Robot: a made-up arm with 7 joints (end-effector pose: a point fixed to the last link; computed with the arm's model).
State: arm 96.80 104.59 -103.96 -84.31 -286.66 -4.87 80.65
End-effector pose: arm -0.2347 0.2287 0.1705 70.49 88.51 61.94
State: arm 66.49 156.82 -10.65 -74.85 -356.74 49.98 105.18
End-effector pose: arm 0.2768 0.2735 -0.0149 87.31 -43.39 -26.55
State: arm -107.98 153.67 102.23 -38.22 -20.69 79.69 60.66
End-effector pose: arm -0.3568 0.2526 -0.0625 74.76 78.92 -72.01
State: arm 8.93 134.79 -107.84 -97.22 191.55 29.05 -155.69
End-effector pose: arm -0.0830 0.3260 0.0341 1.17 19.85 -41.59
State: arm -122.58 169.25 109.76 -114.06 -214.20 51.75 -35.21
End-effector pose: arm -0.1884 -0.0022 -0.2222 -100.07 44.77 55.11
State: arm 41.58 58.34 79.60 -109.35 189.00 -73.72 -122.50
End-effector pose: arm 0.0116 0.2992 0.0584 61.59 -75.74 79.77
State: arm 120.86 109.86 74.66 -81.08 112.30 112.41 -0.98
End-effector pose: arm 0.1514 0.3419 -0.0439 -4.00 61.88 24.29
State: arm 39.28 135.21 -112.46 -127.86 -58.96 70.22 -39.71
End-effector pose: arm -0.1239 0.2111 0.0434 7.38 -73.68 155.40
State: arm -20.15 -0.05 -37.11 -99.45 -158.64 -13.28 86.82
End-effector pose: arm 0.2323 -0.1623 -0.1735 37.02 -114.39 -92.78
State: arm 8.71 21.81 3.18 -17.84 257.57 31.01 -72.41
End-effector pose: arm -0.0025 0.1711 -0.4181 26.63 75.75 -153.49
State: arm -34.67 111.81 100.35 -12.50 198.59 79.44 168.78
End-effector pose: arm -0.0418 0.4054 0.1958 -79.94 86.18 -38.48
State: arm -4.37 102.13 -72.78 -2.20 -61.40 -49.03 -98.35
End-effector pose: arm 0.0091 0.4421 0.0839 57.95 -62.78 136.71
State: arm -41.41 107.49 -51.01 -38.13 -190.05 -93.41 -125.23
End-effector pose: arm 0.1417 0.4039 0.1090 134.39 -8.40 71.30
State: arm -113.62 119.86 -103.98 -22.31 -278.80 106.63 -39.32
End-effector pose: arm 0.0093 0.4291 0.1378 4.07 1.26 37.95
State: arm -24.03 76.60 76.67 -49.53 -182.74 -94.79 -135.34
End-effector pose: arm 0.0696 0.4161 0.0835 4.36 -41.98 122.65
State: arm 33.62 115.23 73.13 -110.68 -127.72 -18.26 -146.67
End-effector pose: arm 0.1807 0.1196 0.2092 14.83 -109.93 -40.23
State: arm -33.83 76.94 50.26 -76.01 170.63 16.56 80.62
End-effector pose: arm 0.1348 0.3231 0.1652 177.00 -0.52 -18.14
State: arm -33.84 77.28 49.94 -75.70 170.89 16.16 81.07
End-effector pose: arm 0.1350 0.3232 0.1663 176.54 -1.24 -18.57
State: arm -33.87 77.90 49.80 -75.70 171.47 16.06 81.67
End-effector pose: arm 0.1333 0.3223 0.1695 176.83 -2.45 -18.32
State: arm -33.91 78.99 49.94 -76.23 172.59 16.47 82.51
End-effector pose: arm 0.1285 0.3194 0.1760 178.41 -4.53 -17.04
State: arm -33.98 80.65 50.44 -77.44 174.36 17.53 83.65
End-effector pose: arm 0.1200 0.3137 0.1865 -176.93 7.54 14.14
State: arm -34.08 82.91 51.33 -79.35 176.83 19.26 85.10
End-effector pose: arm 0.1074 0.3046 0.2006 -172.19 11.35 9.94
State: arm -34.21 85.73 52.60 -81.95 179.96 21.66 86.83
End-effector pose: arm 0.0910 0.2914 0.2172 -165.36 15.68 5.16
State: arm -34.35 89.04 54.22 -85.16 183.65 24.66 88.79
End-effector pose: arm 0.0713 0.2737 0.2346 -156.45 20.09 0.49
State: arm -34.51 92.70 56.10 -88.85 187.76 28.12 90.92
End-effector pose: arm 0.0495 0.2516 0.2510 -145.75 24.23 -3.37
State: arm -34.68 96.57 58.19 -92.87 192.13 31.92 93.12
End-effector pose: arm 0.0267 0.2261 0.2647 -133.74 27.74 -6.07
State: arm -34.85 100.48 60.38 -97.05 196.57 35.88 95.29
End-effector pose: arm 0.0046 0.1983 0.2744 -121.07 30.46 -7.43
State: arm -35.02 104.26 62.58 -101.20 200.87 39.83 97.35
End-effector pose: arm -0.0158 0.1702 0.2795 -108.47 32.34 -7.57
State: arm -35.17 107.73 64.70 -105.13 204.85 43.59 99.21
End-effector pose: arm -0.0334 0.1436 0.2805 -96.60 33.47 -6.81
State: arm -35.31 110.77 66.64 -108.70 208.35 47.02 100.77
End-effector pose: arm -0.0478 0.1201 0.2783 -85.99 33.95 -5.55
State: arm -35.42 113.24 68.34 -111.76 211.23 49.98 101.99
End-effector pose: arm -0.0588 0.1008 0.2742 -77.09 33.98 -4.19
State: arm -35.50 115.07 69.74 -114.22 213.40 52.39 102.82
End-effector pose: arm -0.0668 0.0864 0.2695 -70.13 33.69 -3.06
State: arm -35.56 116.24 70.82 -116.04 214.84 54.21 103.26
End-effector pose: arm -0.0720 0.0769 0.2652 -65.19 33.21 -2.39
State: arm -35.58 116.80 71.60 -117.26 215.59 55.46 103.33
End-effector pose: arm -0.0752 0.0716 0.2619 -62.13 32.61 -2.26
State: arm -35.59 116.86 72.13 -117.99 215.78 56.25 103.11
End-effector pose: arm -0.0768 0.0697 0.2595 -60.58 31.94 -2.62
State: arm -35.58 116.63 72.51 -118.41 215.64 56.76 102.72
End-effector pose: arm -0.0775 0.0698 0.2579 -59.95 31.25 -3.28
